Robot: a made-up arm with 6 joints. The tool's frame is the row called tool.
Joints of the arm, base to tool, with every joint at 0 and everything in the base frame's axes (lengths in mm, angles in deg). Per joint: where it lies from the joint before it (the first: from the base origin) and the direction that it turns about. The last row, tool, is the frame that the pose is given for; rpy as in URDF.
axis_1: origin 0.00 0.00 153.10 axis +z
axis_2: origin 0.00 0.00 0.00 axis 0.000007 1 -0.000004
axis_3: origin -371.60 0.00 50.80 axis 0.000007 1 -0.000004
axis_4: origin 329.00 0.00 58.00 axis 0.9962 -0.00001 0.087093
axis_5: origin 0.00 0.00 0.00 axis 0.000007 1 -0.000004
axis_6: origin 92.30 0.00 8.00 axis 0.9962 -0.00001 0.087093
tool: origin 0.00 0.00 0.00 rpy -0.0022 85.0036 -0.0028
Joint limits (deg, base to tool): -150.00..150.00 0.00..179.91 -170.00..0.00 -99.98..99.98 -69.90..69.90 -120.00..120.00
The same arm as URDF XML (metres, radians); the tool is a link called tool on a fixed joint. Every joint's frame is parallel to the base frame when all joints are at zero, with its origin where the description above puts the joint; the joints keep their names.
<robot name="arm">
<link name="base_link"/>
<link name="link1"/>
<link name="link2"/>
<link name="link3"/>
<link name="link4"/>
<link name="link5"/>
<link name="link6"/>
<link name="tool"/>
<joint name="axis_1" type="revolute"><parent link="base_link"/><child link="link1"/><origin xyz="0 0 0.1531"/><axis xyz="0 0 1"/><limit lower="-2.618" upper="2.618"/></joint>
<joint name="axis_2" type="revolute"><parent link="link1"/><child link="link2"/><origin xyz="0 0 0"/><axis xyz="0 1 0"/><limit lower="0" upper="3.14"/></joint>
<joint name="axis_3" type="revolute"><parent link="link2"/><child link="link3"/><origin xyz="-0.3716 0 0.0508"/><axis xyz="0 1 0"/><limit lower="-2.9671" upper="0"/></joint>
<joint name="axis_4" type="revolute"><parent link="link3"/><child link="link4"/><origin xyz="0.329 0 0.058"/><axis xyz="0.9962 0 0.0871"/><limit lower="-1.745" upper="1.745"/></joint>
<joint name="axis_5" type="revolute"><parent link="link4"/><child link="link5"/><origin xyz="0 0 0"/><axis xyz="0 1 0"/><limit lower="-1.22" upper="1.22"/></joint>
<joint name="axis_6" type="revolute"><parent link="link5"/><child link="link6"/><origin xyz="0.0923 0 0.008"/><axis xyz="0.9962 0 0.0871"/><limit lower="-2.0944" upper="2.0944"/></joint>
<joint name="tool_joint" type="fixed"><parent link="link6"/><child link="tool"/><origin xyz="0 0 0" rpy="0 1.4836 0"/></joint>
</robot>

